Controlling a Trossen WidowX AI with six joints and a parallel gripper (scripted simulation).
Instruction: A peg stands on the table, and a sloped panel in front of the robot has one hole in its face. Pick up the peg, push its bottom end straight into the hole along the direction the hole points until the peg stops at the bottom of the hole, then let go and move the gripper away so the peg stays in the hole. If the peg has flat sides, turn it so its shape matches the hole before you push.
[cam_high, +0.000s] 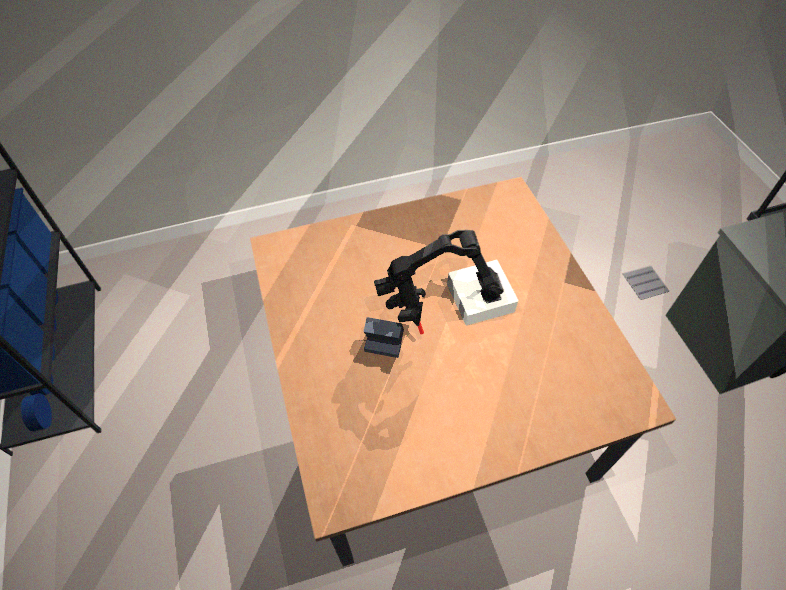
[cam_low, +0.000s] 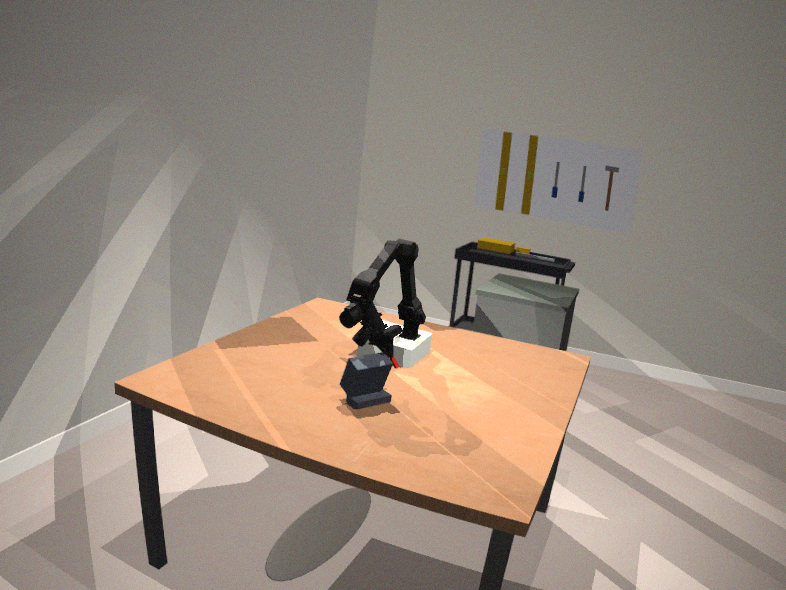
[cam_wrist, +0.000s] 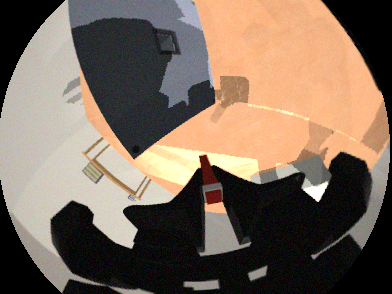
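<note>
The sloped panel is 120 mm ahead of my gripper tip, 20 mm to the right of it and 20 mm below it. Round my gripper tip: red peg 20 mm above, 10 mm to the right.
</note>
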